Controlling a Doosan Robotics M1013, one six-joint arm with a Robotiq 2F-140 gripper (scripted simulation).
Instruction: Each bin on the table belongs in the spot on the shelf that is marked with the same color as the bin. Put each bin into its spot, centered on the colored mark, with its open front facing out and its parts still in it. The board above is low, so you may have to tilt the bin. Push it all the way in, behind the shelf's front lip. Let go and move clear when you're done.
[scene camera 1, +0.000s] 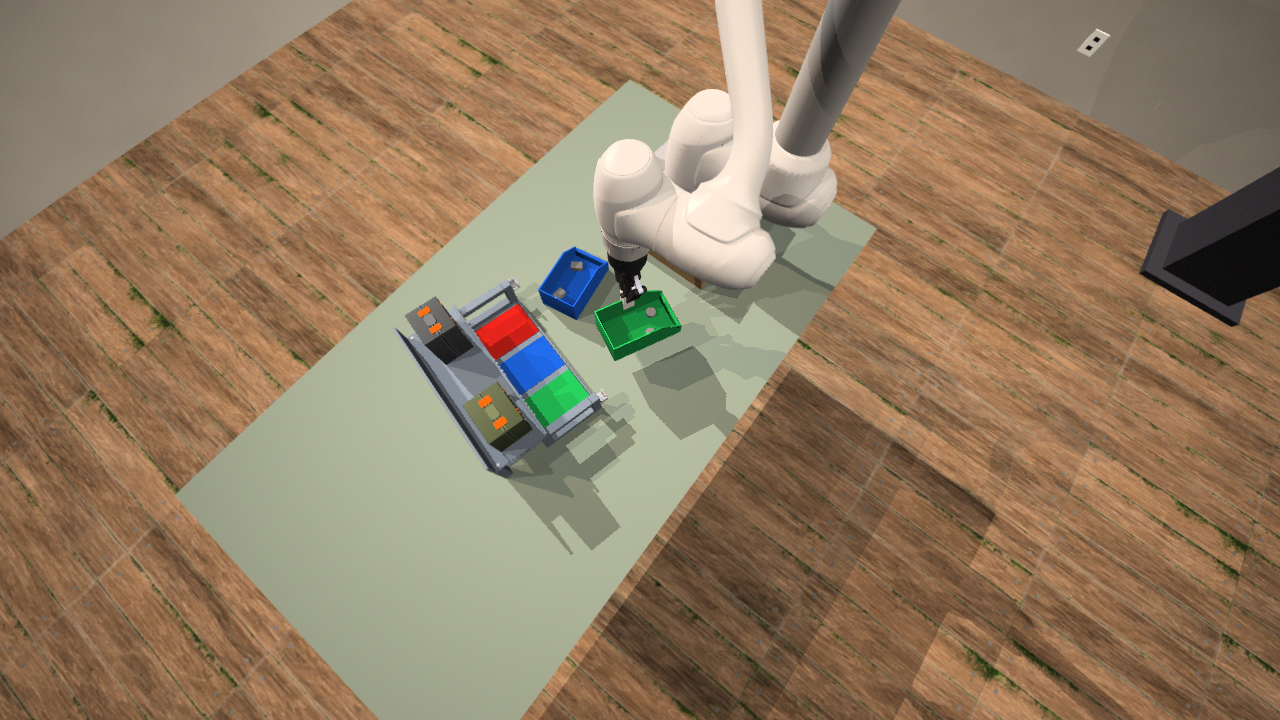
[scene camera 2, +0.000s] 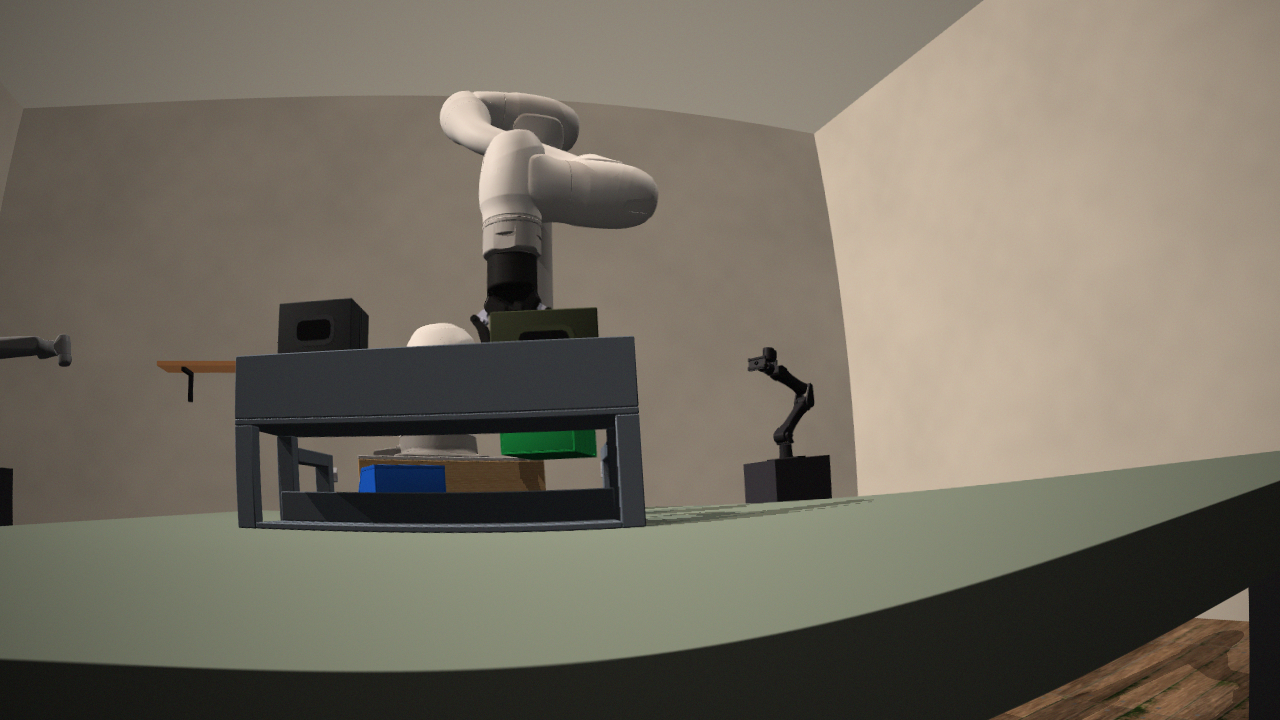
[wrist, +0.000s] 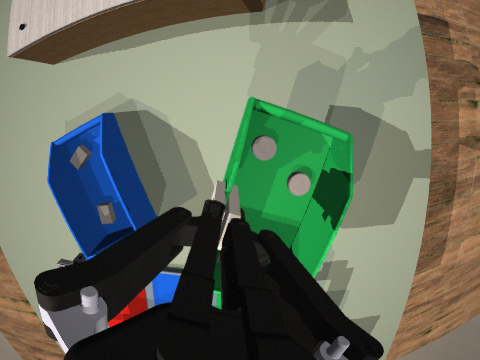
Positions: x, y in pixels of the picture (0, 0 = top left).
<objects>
blue bin: scene camera 1; scene camera 2 376, 478; wrist
green bin: scene camera 1 623, 331; scene camera 2; wrist
same spot on blue bin: (wrist: 77, 193) = (scene camera 1: 559, 273)
same spot on green bin: (wrist: 307, 224) = (scene camera 2: 583, 438)
</objects>
